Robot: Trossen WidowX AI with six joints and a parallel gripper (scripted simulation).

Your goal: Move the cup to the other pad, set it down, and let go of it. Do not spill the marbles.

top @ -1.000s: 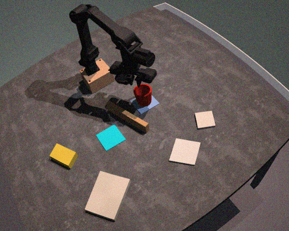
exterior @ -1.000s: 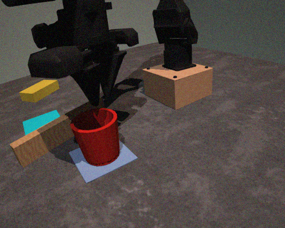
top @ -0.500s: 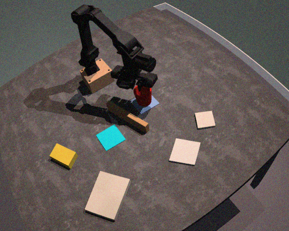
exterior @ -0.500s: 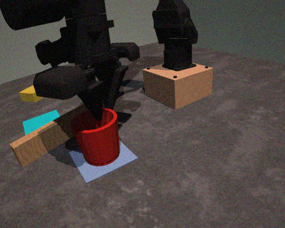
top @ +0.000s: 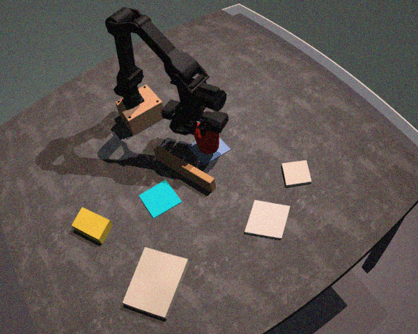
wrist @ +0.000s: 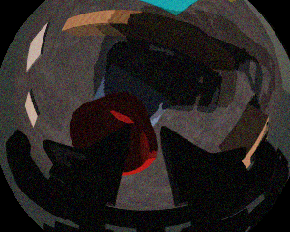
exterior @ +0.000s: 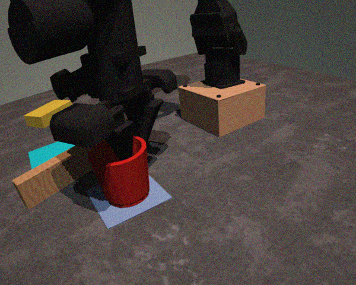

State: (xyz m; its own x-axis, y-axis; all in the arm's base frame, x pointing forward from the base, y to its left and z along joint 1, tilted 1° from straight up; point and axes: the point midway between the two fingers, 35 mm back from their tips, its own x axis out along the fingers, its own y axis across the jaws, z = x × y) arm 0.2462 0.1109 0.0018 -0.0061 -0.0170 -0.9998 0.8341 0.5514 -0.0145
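My gripper tip is now 20 mm short of the red cup and 10 mm to the right of it. Also, from my gripper tip: yellow block (410 mm to the right, 90 mm ahead, 30 mm below); cyan pad (190 mm to the right, 110 mm ahead, 50 mm below); wooden bar (90 mm to the right, 70 mm ahead, 30 mm below).
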